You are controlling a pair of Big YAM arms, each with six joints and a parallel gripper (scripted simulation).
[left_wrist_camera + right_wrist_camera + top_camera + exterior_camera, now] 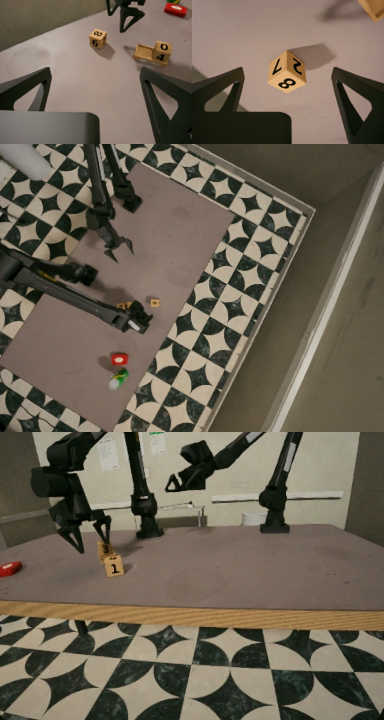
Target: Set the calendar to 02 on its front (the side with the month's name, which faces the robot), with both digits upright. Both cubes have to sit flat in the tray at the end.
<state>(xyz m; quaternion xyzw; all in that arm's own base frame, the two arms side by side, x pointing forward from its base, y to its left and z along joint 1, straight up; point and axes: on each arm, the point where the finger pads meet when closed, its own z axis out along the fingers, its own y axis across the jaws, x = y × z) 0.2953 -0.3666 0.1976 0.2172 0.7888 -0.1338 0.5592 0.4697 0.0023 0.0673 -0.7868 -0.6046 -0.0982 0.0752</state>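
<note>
Now: the cube 15 cm behind my right hand, 6 cm to the right of it and 5 cm below it. From my right hand the other things lie so: wooden tray: 13 cm behind, 4 cm to the right, 7 cm below; red block: 2 cm behind, 34 cm to the right, 6 cm below; white bottle: 5 cm ahead, 42 cm to the right, 2 cm below.
</note>
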